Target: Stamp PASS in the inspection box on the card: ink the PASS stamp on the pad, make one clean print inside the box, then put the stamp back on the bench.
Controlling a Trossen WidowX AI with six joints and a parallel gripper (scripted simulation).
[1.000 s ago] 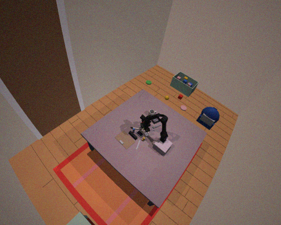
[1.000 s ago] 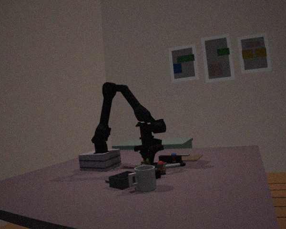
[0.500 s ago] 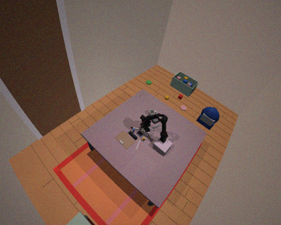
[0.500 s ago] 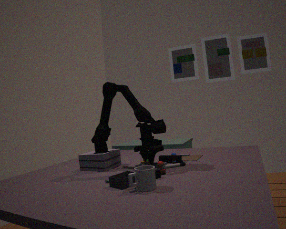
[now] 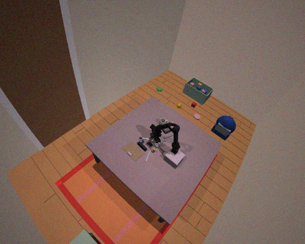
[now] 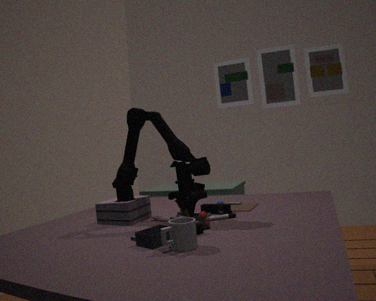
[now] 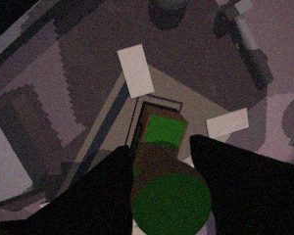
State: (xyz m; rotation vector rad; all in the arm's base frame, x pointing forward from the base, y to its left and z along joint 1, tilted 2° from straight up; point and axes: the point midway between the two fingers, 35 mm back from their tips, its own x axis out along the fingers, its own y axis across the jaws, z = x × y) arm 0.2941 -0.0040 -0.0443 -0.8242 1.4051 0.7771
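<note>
The green-knobbed PASS stamp is 10 mm behind my gripper tip, 10 mm to the right of it and 10 mm below it. The rest, counted from my gripper tip: red-knobbed stamp: 80 mm ahead, 60 mm to the right, 10 mm below; then card: 20 mm behind, 20 mm to the right, 30 mm below; then dark ink pad: 100 mm to the left, 30 mm below.
</note>
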